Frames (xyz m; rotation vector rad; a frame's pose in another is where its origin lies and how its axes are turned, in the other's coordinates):
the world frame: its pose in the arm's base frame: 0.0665 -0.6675 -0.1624 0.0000 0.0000 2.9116
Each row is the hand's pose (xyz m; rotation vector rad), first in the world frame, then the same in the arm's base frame.
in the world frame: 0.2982 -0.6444 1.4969 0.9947 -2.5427 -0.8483
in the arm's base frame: -0.0769 0.0279 1.3345 2.4171 0.6376 0.2807
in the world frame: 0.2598 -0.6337 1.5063 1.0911 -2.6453 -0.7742
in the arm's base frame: -0.0420 0.0087 1.3439 2.4947 0.7072 0.1566
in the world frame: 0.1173 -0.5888 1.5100 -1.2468 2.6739 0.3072
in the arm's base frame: 0.0865 -0.0675 1.3476 2.7913 0.9291 -0.2934
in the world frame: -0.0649 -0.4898 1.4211 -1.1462 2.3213 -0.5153
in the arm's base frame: 0.2414 -0.2054 1.2587 -2.4787 -0.8870 0.6235
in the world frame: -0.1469 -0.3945 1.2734 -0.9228 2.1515 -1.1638
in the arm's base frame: 0.2995 -0.3169 1.1110 -2.0419 -0.6097 0.5165
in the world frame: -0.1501 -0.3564 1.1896 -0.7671 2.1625 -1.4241
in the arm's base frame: 0.2939 -0.3547 1.0272 -1.9238 -0.4421 0.3768
